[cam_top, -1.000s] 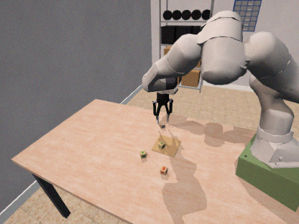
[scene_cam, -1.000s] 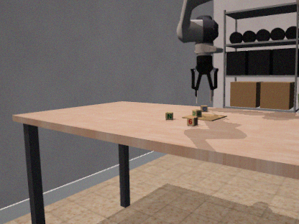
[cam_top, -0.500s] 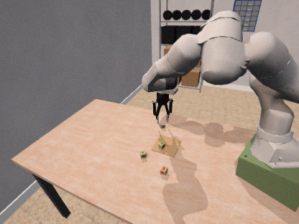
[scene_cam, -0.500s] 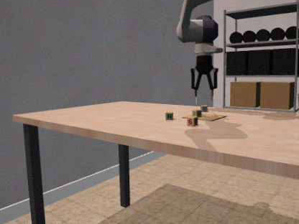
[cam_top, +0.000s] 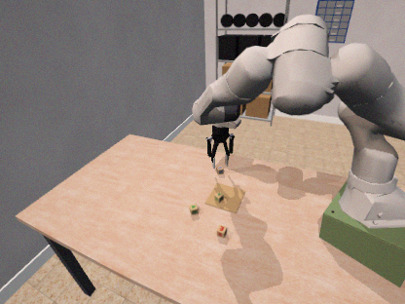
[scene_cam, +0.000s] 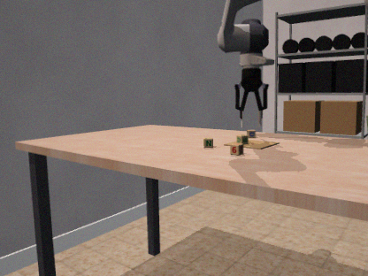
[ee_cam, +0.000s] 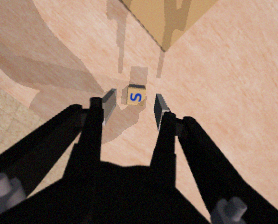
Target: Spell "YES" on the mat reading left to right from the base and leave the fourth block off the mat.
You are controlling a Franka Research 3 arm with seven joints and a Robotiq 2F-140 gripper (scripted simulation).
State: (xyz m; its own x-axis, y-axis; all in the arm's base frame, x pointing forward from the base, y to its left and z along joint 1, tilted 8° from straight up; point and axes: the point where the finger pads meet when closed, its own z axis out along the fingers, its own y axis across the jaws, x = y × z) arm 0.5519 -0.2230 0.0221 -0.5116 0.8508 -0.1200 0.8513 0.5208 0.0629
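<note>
The S block is 6 cm below my hand. The rest, counted from my hand: green N block (5 cm ahead, 28 cm to the left, 6 cm below); Y block (4 cm behind, 19 cm to the left, 5 cm below); tan mat (6 cm behind, 16 cm to the left, 7 cm below).
</note>
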